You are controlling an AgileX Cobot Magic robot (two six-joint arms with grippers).
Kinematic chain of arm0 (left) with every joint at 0, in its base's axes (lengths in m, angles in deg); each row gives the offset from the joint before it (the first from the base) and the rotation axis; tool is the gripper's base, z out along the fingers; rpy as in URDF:
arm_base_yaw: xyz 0 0 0.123 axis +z
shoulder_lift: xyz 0 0 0 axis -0.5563 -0.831 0
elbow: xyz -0.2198 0.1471 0.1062 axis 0.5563 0.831 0
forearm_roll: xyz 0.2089 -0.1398 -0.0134 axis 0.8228 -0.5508 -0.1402
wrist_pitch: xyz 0 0 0 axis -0.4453 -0.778 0.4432
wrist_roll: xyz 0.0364 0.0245 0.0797 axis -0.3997 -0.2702 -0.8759
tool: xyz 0 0 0 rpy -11.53 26.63 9.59
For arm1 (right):
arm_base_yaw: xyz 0 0 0.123 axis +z
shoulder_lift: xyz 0 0 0 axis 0.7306 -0.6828 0
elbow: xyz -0.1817 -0.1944 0.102 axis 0.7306 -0.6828 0
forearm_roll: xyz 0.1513 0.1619 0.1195 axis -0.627 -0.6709 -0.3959
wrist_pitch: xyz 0 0 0 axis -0.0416 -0.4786 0.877
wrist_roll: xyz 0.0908 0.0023 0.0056 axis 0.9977 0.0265 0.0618
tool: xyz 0 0 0 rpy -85.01 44.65 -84.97
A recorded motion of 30 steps. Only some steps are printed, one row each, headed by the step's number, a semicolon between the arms.
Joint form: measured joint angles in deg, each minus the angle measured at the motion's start. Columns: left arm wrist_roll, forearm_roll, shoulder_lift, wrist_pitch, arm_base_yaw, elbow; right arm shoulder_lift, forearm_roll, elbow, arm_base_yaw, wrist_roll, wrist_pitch.
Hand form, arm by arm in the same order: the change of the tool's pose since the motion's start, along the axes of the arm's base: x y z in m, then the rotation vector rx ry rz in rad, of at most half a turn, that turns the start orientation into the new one. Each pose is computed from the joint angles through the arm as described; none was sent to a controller.
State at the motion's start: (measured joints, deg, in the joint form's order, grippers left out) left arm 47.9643 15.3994 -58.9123 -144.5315 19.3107 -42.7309; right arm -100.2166 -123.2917 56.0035 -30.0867 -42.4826 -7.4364
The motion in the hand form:
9: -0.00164 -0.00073 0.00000 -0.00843 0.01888 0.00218; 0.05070 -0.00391 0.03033 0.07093 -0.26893 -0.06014
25: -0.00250 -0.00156 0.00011 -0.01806 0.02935 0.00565; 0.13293 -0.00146 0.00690 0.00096 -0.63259 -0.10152
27: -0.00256 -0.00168 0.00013 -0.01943 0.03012 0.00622; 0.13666 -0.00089 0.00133 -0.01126 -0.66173 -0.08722
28: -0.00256 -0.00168 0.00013 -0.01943 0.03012 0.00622; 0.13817 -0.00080 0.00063 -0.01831 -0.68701 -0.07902
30: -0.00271 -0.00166 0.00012 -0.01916 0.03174 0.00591; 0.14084 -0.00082 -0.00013 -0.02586 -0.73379 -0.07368
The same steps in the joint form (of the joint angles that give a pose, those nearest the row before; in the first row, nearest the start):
9: 0.00 -0.72 0.00 -0.95 0.00 0.00; -5.09 -4.45 12.90 -2.11 -7.10 6.01
25: 0.00 -1.43 0.00 -1.40 0.00 0.00; -21.86 -4.97 35.16 -2.98 -19.45 17.35
27: 0.00 -1.52 0.00 -1.42 0.00 0.00; -22.98 -5.62 35.92 -2.98 -22.06 18.02
28: 0.00 -1.52 0.00 -1.42 0.00 0.00; -23.28 -6.22 36.17 -2.98 -24.00 18.59
30: 0.00 -1.52 0.00 -1.52 0.00 0.00; -23.67 -8.07 36.29 -2.97 -27.82 20.07

